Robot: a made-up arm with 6 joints.
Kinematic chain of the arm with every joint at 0, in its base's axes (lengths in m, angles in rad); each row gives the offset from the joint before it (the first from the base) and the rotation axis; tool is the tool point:
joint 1: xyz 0 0 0.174 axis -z
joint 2: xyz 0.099 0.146 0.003 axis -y
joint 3: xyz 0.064 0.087 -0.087 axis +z
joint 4: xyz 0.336 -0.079 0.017 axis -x
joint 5: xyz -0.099 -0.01 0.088 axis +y
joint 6: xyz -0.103 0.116 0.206 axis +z
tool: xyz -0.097 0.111 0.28
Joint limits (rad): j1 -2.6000..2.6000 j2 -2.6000..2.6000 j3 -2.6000..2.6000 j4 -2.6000..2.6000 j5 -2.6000..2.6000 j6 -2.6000..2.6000
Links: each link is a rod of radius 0.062 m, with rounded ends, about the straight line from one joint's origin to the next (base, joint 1, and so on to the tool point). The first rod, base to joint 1, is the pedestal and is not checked.
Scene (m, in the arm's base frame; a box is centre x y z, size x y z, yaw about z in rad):
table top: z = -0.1
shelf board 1: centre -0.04 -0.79 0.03 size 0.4 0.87 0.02 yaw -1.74
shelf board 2: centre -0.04 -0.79 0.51 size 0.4 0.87 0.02 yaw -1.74
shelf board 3: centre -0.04 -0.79 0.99 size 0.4 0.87 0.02 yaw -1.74
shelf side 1: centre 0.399 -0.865 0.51 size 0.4 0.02 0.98 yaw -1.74
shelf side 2: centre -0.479 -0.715 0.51 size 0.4 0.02 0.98 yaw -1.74
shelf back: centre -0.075 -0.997 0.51 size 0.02 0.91 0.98 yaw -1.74
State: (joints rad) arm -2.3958 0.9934 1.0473 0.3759 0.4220 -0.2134
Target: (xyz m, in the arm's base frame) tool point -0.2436 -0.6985 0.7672
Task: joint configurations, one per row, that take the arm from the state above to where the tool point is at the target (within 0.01 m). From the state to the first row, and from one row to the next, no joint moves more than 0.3 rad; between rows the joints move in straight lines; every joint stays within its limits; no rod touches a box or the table.
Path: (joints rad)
1: -2.2397 0.9249 1.0762 0.3356 0.2154 -0.1620
2: -2.0835 0.8564 1.1051 0.2953 0.0088 -0.1106
3: -1.9274 0.7880 1.1341 0.2549 -0.1978 -0.0592
4: -1.9737 0.8693 0.9923 0.0528 0.0318 0.0192
5: -2.0200 0.9506 0.8505 -0.1493 0.2615 0.0977
6: -2.0662 1.0320 0.7087 -0.3514 0.4911 0.1762
7: -2.2442 1.1438 0.7574 -0.3634 0.7869 0.1344
8: -2.4221 1.2557 0.8061 -0.3754 1.0827 0.0926
9: -2.6000 1.3675 0.8547 -0.3873 1.3785 0.0507

